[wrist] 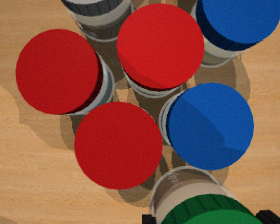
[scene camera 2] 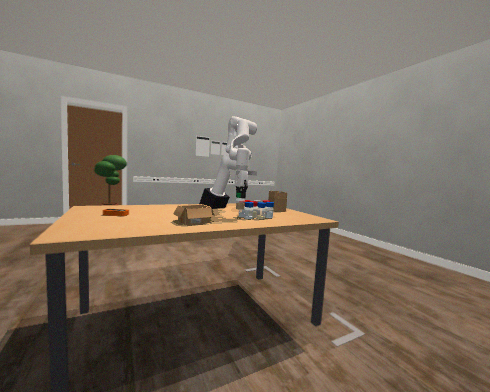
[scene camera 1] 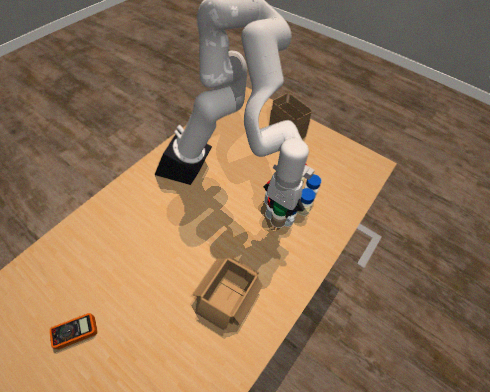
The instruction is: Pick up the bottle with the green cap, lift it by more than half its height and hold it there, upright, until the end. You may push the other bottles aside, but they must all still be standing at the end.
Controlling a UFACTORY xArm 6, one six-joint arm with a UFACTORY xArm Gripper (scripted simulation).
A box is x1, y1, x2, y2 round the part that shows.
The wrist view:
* blue-capped bottle: [158, 83, 253, 169]
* red-capped bottle: [74, 101, 162, 189]
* red-capped bottle: [15, 29, 114, 115]
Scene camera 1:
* brown box: [269, 94, 311, 138]
